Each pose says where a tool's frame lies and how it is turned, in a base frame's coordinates. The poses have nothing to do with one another.
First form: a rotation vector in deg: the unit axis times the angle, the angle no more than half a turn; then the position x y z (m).
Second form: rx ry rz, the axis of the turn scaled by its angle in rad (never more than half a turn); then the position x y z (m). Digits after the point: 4 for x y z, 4 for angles.
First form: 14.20 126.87 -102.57 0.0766 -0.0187 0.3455
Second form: 0.2478 2.2143 -1.7902 0.0766 -0.0187 0.3455
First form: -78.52 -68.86 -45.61 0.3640 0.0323 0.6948
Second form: -1.3704 -1.2018 -0.7960 0.3640 0.0323 0.6948
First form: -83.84 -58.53 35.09 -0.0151 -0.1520 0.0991
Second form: -1.4633 -1.0215 0.6124 -0.0151 -0.1520 0.0991
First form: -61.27 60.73 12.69 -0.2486 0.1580 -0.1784
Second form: -1.0694 1.0599 0.2215 -0.2486 0.1580 -0.1784
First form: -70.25 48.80 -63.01 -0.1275 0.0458 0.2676
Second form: -1.2261 0.8517 -1.0997 -0.1275 0.0458 0.2676
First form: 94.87 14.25 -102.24 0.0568 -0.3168 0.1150
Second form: 1.6558 0.2487 -1.7844 0.0568 -0.3168 0.1150
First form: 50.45 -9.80 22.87 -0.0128 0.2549 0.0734
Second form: 0.8805 -0.1710 0.3992 -0.0128 0.2549 0.0734
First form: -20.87 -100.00 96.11 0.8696 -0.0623 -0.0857
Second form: -0.3643 -1.7453 1.6774 0.8696 -0.0623 -0.0857
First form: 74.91 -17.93 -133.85 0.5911 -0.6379 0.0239
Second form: 1.3074 -0.3129 -2.3361 0.5911 -0.6379 0.0239
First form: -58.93 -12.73 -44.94 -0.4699 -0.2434 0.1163
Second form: -1.0285 -0.2222 -0.7844 -0.4699 -0.2434 0.1163
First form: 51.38 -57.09 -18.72 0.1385 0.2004 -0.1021
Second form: 0.8968 -0.9964 -0.3267 0.1385 0.2004 -0.1021
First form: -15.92 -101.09 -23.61 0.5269 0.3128 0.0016
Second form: -0.2779 -1.7644 -0.4121 0.5269 0.3128 0.0016
